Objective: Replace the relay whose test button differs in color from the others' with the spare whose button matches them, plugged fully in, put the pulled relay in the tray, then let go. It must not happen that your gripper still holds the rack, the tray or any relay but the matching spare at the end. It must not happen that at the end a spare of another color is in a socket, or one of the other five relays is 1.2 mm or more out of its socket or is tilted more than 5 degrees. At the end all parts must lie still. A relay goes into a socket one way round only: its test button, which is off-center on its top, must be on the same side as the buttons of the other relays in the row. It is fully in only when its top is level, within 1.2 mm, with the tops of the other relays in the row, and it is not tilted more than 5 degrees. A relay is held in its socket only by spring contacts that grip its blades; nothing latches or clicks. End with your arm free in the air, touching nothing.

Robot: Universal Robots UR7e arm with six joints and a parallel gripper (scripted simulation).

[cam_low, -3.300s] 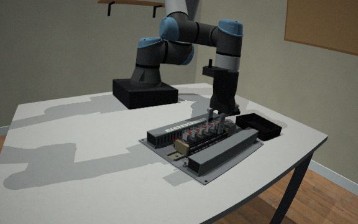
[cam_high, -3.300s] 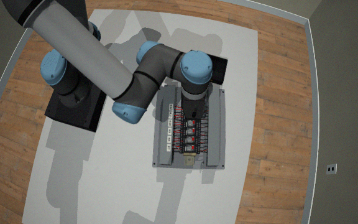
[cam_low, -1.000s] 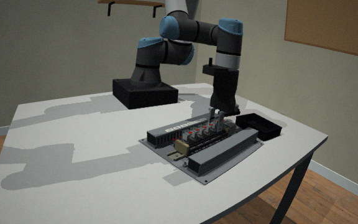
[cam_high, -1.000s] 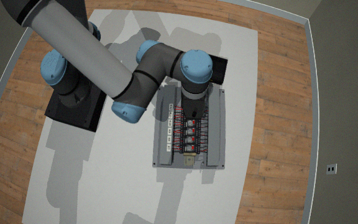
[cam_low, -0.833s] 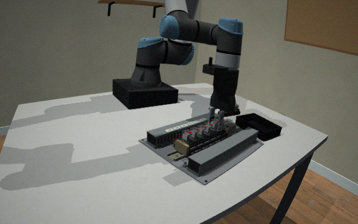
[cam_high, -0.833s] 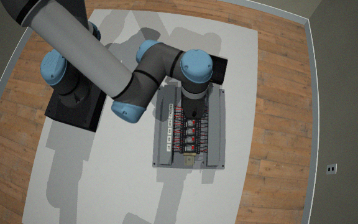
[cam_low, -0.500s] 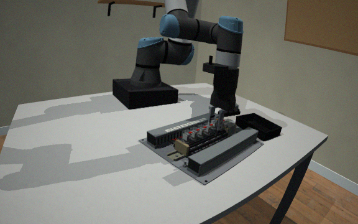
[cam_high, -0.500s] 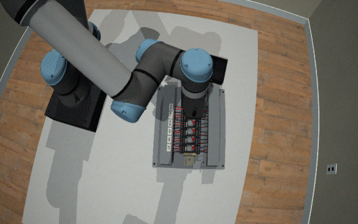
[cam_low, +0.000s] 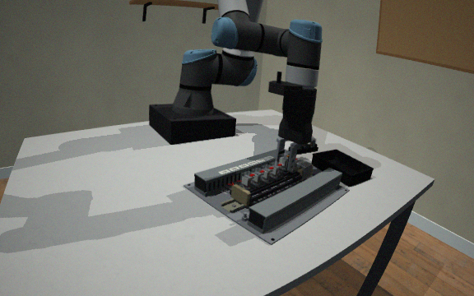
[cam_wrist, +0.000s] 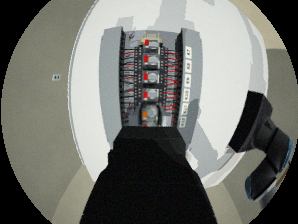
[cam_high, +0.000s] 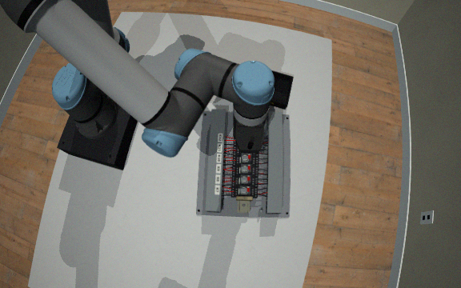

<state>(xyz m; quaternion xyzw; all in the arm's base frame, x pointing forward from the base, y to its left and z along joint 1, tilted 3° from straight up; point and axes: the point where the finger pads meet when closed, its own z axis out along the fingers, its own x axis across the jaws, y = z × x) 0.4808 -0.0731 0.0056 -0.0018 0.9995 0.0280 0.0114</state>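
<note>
Now: hand 6 cm short of the black tray, 22 cm to the right of it and 5 cm above it.
</note>
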